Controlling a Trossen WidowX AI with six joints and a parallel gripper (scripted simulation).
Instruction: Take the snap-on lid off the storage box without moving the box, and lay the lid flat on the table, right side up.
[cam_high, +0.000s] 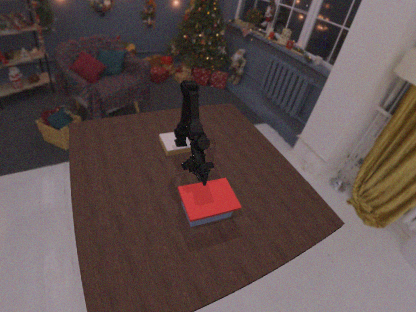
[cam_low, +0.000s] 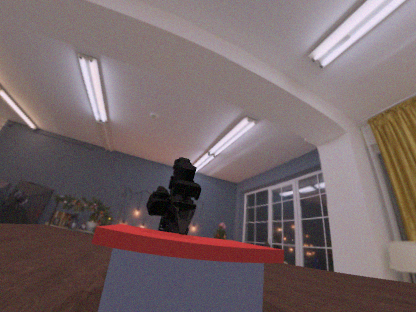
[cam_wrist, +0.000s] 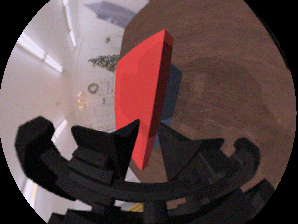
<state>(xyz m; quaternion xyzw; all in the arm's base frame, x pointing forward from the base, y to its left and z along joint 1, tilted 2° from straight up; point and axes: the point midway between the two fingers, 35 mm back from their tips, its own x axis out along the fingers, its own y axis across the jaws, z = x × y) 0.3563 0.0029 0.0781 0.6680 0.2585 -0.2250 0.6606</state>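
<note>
My gripper tip is now 8 cm short of the red lid. The rest, counted from my gripper tip: blue storage box: 8 cm ahead, 5 cm below.
</note>
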